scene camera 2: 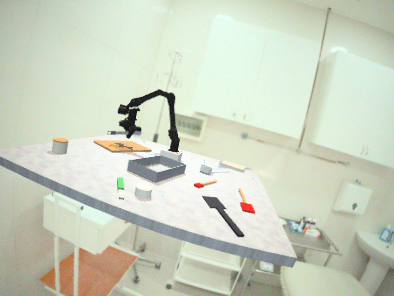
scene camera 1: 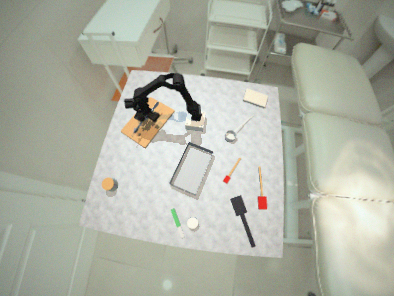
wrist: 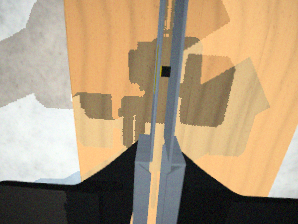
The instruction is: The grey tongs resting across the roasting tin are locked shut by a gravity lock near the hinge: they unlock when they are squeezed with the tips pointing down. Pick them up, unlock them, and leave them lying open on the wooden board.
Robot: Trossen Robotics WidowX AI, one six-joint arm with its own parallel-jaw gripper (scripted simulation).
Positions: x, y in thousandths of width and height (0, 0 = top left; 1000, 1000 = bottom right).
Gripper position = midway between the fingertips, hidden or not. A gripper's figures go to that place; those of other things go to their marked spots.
Scene:
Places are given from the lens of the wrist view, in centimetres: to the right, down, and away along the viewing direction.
gripper (wrist: 515, 654): 0, 2, 11
wooden board (wrist: 770, 542): 8, 1, 16

